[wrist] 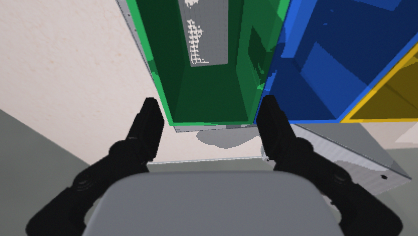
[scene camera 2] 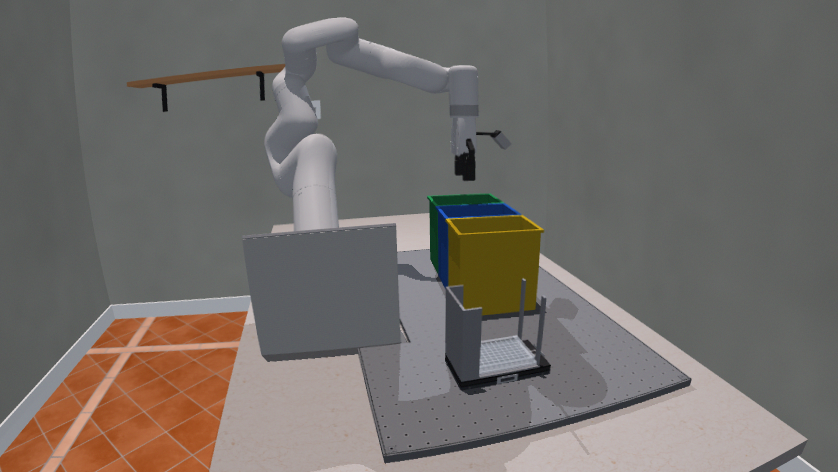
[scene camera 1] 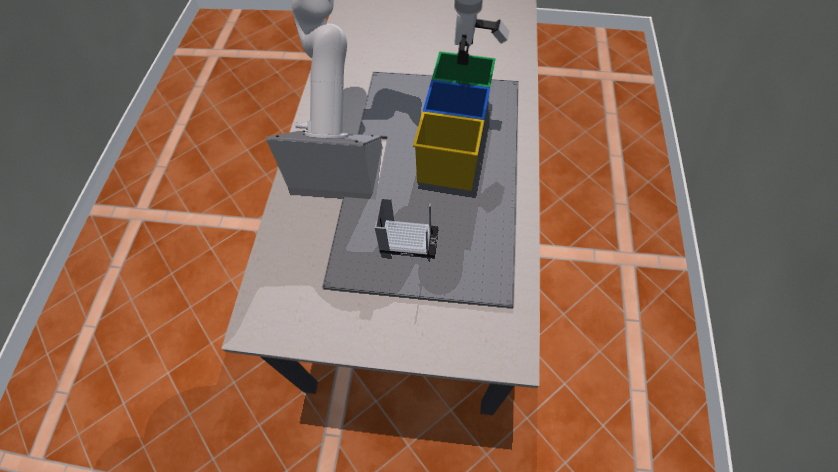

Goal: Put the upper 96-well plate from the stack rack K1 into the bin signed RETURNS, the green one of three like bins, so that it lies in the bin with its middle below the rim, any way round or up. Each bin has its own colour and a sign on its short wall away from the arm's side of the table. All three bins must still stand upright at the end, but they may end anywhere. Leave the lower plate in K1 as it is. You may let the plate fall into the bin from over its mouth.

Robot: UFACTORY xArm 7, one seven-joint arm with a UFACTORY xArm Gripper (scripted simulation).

Scene:
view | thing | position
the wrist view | my gripper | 209, 108
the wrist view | green bin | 227, 94
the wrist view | blue bin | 328, 63
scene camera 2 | my gripper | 464, 177
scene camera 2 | green bin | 442, 200
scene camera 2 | yellow bin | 490, 265
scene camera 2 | blue bin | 498, 209
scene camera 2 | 96-well plate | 503, 354
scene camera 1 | my gripper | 465, 53
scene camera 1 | green bin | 477, 72
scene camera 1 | yellow bin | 452, 168
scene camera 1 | blue bin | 448, 98
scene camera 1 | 96-well plate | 405, 236

